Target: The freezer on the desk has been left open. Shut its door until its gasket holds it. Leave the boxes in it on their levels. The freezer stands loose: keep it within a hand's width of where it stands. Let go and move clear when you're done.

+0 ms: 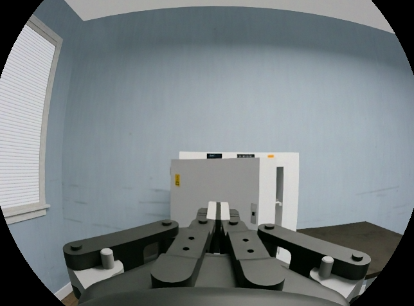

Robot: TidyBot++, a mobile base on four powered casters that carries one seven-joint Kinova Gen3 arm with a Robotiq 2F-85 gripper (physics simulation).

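Note:
The white freezer (290, 182) stands on the desk (345, 237). Its grey door (220, 177) is partly open, hinged at the left, with its free edge at the right standing out from the body. A narrow dark gap into the cabinet, with the end of a white shelf, shows right of the door. The boxes do not show; the door hides most of the inside. My gripper (217, 214) is shut and empty. Its fingertips are in front of the door's face, left of the latch plate (253, 213). Whether they touch the door I cannot tell.
A blue wall (225, 90) rises behind the freezer. A window with blinds (25, 120) is at the left. The dark desk top extends to the right of the freezer. A strip of wooden floor shows at the lower left.

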